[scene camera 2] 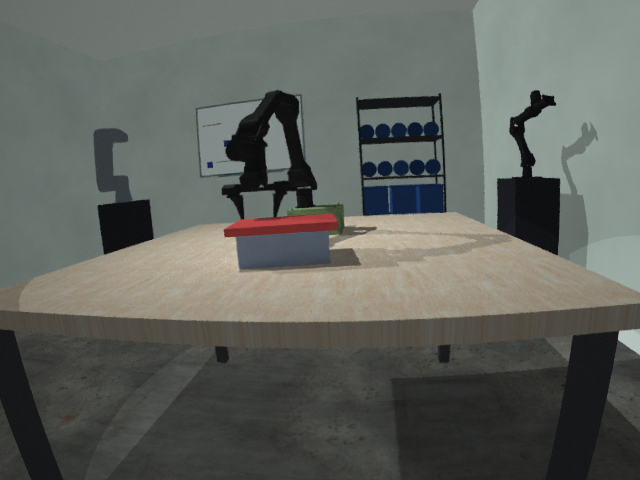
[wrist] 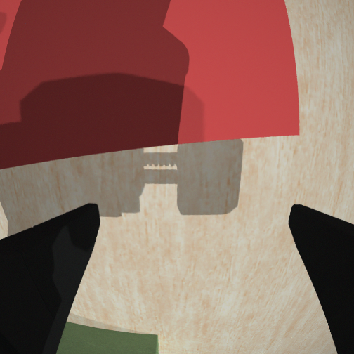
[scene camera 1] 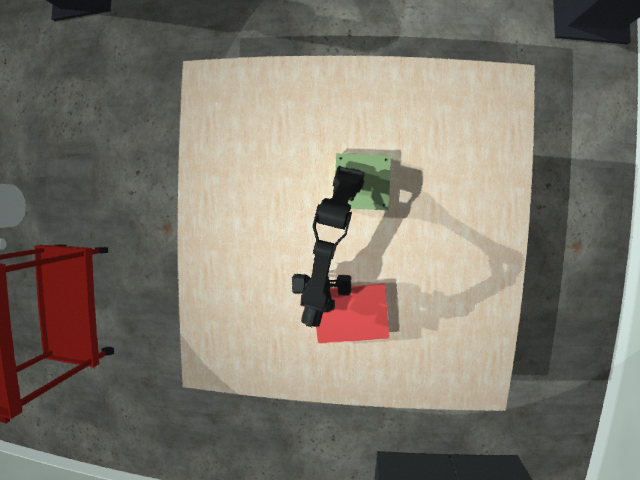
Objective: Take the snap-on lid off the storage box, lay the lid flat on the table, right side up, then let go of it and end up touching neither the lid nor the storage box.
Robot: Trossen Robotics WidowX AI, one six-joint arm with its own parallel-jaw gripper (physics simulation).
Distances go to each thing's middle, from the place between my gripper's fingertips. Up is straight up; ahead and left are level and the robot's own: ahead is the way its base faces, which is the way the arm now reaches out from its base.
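Red lid (scene camera 1: pixel 362 315): hand 9 cm to the right of it, 12 cm short of it.
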